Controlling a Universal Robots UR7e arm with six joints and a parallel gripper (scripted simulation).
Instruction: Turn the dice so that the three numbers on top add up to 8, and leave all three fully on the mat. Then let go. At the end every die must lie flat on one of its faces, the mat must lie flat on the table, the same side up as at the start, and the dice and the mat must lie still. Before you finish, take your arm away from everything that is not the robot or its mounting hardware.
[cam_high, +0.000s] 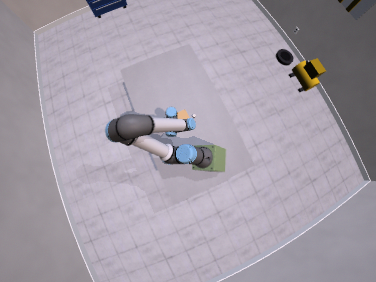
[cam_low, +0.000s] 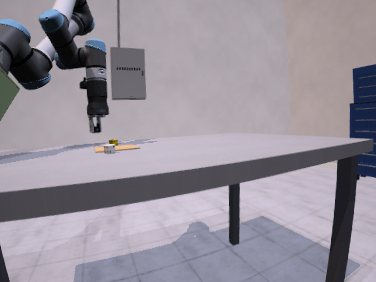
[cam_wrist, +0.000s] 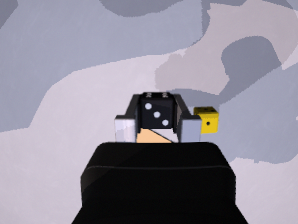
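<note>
My gripper is now 11 cm to the left of the mat, 7 cm short of it and 7 cm above it. Round my hand: white die 22 cm to the right, 6 cm below, 5 cm ahead; then yellow die 6 cm below, 6 cm ahead, 1 cm to the left.
</note>
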